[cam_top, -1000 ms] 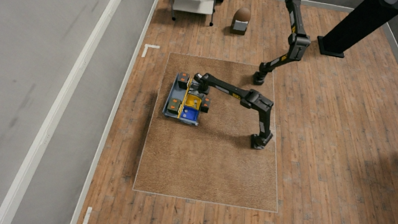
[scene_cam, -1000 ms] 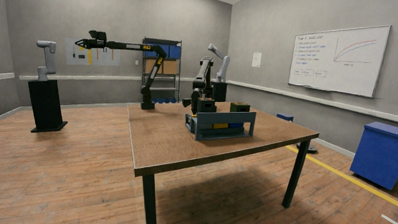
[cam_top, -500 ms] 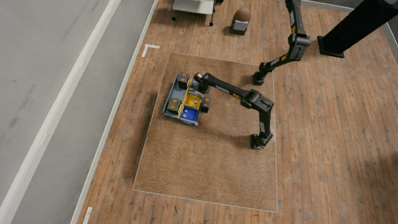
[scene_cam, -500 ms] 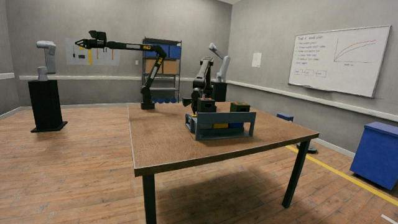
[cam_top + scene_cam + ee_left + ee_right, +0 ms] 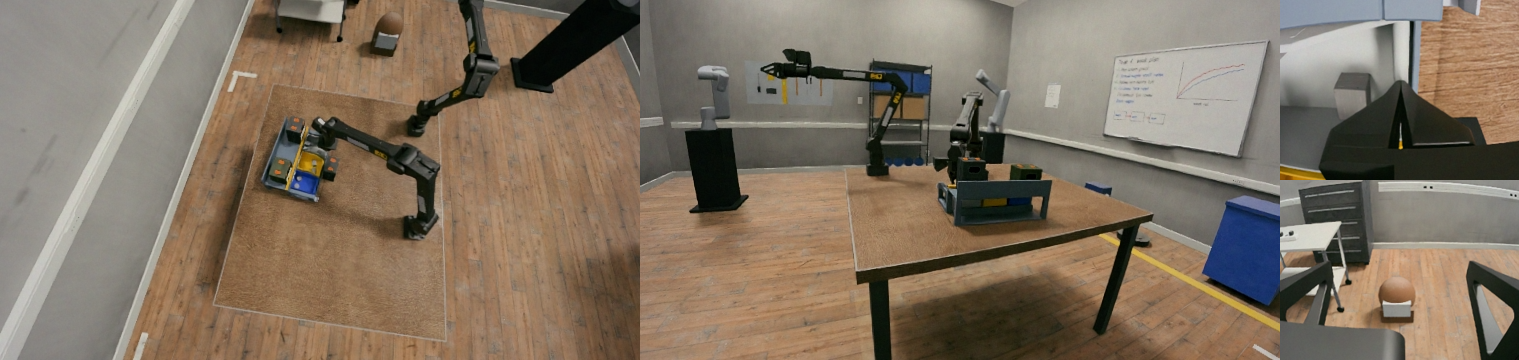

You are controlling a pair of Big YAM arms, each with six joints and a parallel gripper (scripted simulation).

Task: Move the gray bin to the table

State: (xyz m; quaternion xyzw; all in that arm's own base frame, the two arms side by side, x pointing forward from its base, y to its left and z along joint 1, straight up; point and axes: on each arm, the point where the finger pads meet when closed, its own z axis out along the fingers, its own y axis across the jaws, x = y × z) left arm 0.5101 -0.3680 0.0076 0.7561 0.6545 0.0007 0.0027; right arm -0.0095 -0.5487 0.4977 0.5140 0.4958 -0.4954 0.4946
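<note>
Right now the gray open bin is 80 mm ahead of my left hand, 10 mm to the right of it and 10 mm below it. The rest, counted from my left hand: blue-gray shelf 120 mm ahead, 100 mm to the left, 20 mm above; yellow bin 100 mm to the left, 100 mm ahead, 10 mm below; blue bin 210 mm to the left, 110 mm ahead, 10 mm below.
</note>
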